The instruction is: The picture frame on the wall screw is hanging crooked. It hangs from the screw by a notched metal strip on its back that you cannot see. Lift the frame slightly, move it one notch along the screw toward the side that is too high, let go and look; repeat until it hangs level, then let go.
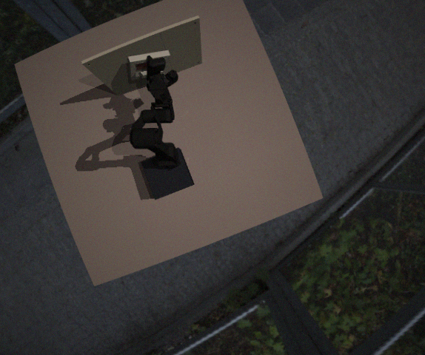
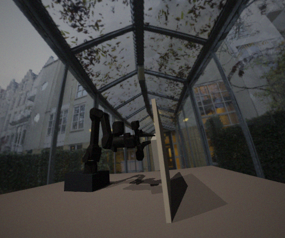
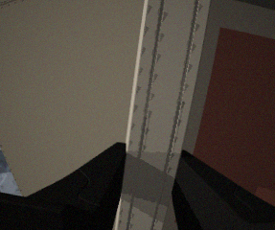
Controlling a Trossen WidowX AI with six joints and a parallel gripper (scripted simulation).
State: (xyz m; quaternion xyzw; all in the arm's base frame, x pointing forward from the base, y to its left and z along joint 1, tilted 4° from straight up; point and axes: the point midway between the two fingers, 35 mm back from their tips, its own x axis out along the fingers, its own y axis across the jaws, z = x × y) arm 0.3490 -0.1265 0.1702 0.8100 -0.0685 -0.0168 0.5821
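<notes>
Right now the picture frame is 5 cm below my gripper tip, 1 cm to the left of it and 1 cm ahead of it. The rest, counted from my gripper tip: wall panel 8 cm below, 2 cm ahead.
</notes>
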